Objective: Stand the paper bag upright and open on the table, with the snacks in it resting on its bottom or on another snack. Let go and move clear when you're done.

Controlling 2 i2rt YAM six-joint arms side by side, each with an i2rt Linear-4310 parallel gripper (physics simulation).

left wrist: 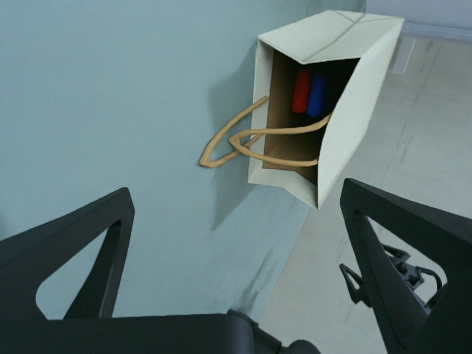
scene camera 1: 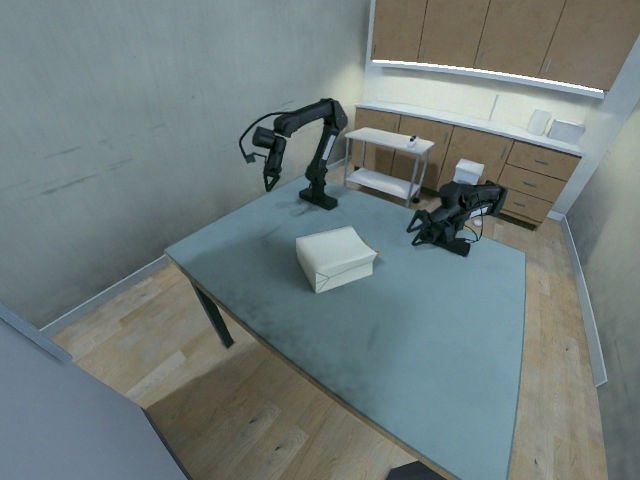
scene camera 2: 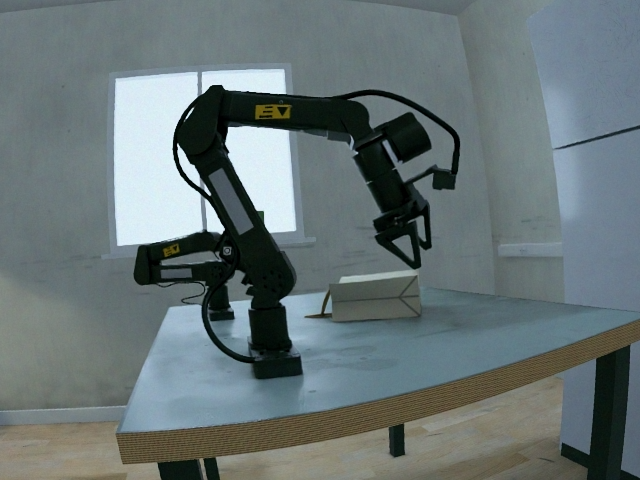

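Observation:
The cream paper bag lies on its side on the table, its mouth facing the robot's bases. Its tan handles stick out of the mouth. In the left wrist view a red snack and a blue snack lie side by side deep inside. My left gripper is open and empty, low over the table and apart from the mouth side. My right gripper is open and empty, raised above the table and apart from the bag.
The blue-grey table carries both arm bases. A wall runs beside the right arm. A white cart and wooden cabinets stand behind the arms. A grey cabinet stands beyond the table in scene camera 2.

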